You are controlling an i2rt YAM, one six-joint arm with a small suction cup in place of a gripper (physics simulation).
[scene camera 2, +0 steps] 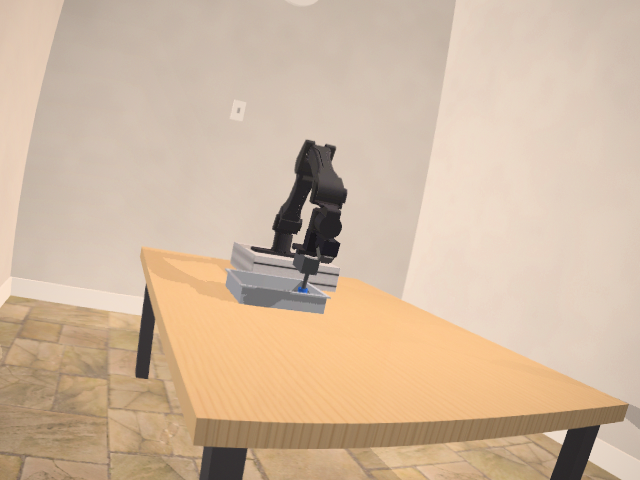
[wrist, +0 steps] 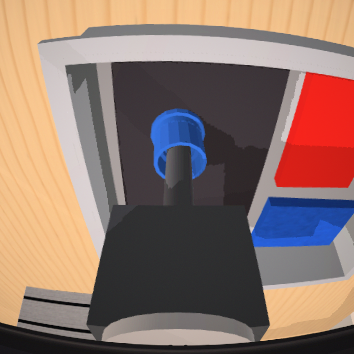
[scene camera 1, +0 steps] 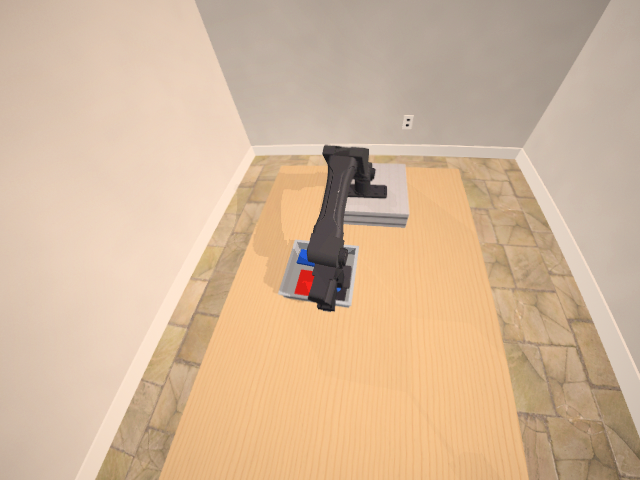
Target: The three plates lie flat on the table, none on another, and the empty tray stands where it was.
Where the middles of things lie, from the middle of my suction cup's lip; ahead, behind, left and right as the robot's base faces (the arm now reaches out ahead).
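The grey tray (scene camera 2: 249, 288) is 6 cm to the right of my suction cup, 5 cm behind it and 1 cm below it. The black plate (wrist: 238, 104) is 1 cm to the right of my suction cup, 2 cm behind it and 2 cm below it, and going by their middles it is the nearest to my suction cup of the things named here. As for the red plate (wrist: 310, 158), it lies 11 cm to the right of my suction cup, 1 cm behind it and 3 cm below it. The blue plate (wrist: 284, 221) is 12 cm to the right of my suction cup, 12 cm behind it and 3 cm below it.
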